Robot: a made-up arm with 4 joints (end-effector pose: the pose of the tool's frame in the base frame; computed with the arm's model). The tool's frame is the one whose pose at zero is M. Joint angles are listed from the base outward.
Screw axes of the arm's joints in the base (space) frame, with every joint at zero. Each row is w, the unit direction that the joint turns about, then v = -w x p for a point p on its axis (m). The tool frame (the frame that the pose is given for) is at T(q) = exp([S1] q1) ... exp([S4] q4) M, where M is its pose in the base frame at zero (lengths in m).
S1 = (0, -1, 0, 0.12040, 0.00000, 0.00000)
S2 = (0, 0, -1, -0.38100, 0.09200, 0.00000)
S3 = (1, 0, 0, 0.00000, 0.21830, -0.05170)
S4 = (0, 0, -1, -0.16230, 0.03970, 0.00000)
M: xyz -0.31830 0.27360 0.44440 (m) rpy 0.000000 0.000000 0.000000 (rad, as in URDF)
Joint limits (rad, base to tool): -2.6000..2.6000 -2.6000..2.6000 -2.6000..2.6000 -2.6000..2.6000
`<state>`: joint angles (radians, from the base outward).
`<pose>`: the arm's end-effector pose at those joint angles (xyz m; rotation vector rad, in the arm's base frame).
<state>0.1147 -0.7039 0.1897 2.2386</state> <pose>0.2776 0.5053 0.5357 0.1083 0.1172 -1.5235</pose>
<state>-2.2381 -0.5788 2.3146 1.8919</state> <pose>-0.2094 -0.1783 -0.5499 0.2032 -1.5147 0.8632</pose>
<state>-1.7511 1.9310 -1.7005 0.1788</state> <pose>-0.2263 0.7911 0.0652 2.0551 -1.7007 -0.0048</pose>
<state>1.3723 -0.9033 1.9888 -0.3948</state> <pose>-0.0198 -0.3040 0.4035 1.0273 -0.2743 1.8848</pose>
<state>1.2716 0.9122 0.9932 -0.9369</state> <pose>-0.2938 0.3061 -0.3993 0.5471 -2.0190 0.4367</pose>
